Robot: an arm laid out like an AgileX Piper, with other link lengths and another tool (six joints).
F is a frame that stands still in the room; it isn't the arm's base.
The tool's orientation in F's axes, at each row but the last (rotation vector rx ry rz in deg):
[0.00 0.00 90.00]
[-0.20 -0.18 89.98]
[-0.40 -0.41 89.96]
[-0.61 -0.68 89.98]
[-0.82 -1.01 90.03]
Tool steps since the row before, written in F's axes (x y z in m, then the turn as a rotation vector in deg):
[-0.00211 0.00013 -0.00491 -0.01 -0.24 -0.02]
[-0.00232 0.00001 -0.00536 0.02 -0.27 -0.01]
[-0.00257 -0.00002 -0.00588 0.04 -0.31 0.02]
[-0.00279 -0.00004 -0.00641 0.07 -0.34 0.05]
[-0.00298 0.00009 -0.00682 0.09 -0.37 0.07]
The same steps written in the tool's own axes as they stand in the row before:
[0.00013 0.00211 -0.00491 -0.24 0.01 -0.02]
[0.00001 0.00234 -0.00535 -0.27 -0.02 -0.01]
[-0.00002 0.00262 -0.00586 -0.31 -0.04 0.02]
[-0.00005 0.00288 -0.00637 -0.34 -0.07 0.05]
[0.00008 0.00312 -0.00676 -0.37 -0.09 0.07]

